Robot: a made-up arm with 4 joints. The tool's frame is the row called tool. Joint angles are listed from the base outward. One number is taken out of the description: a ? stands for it. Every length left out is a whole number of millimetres.
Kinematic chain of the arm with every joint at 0, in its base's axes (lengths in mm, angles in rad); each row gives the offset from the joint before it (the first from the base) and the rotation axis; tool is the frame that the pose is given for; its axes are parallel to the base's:
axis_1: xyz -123 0 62 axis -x
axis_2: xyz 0 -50 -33 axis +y
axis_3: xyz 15 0 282 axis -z
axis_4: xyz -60 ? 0 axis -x
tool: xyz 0 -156 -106
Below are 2 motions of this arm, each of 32 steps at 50 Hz.
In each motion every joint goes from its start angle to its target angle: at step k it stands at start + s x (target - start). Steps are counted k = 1, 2, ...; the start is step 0. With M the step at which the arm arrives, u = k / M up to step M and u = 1 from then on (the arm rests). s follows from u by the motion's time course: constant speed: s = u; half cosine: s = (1 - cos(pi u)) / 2; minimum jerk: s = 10 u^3 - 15 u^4 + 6 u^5.
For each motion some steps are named. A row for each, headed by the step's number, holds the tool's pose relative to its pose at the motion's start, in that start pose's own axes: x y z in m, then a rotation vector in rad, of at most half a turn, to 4 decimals.
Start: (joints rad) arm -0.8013 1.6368 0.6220 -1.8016
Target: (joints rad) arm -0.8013 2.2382 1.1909 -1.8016
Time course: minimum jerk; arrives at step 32
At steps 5, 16, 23, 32:
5: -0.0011 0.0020 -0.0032 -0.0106 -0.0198 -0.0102
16: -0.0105 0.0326 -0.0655 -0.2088 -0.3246 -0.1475
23: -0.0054 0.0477 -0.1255 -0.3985 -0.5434 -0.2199
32: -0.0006 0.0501 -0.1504 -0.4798 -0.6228 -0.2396

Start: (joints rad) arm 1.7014 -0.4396 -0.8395 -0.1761
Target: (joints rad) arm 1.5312 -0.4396 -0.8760 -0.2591
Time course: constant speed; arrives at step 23
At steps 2, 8, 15, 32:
2: -0.0029 -0.0008 -0.0065 0.0161 -0.0104 -0.0013
8: -0.0110 -0.0027 -0.0259 0.0644 -0.0417 -0.0047
15: -0.0196 -0.0040 -0.0486 0.1203 -0.0788 -0.0077
32: -0.0283 -0.0042 -0.0745 0.1836 -0.1216 -0.0100

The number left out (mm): -341
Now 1 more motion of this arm.
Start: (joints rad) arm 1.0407 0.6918 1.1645 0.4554
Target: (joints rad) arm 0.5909 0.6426 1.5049 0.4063
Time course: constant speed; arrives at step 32
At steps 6, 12, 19, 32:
6: 0.0062 0.0053 -0.0183 0.0416 0.0561 0.0157
12: 0.0115 0.0109 -0.0346 0.0797 0.1147 0.0315
19: 0.0166 0.0178 -0.0509 0.1192 0.1860 0.0501
32: 0.0241 0.0302 -0.0734 0.1779 0.3256 0.0853

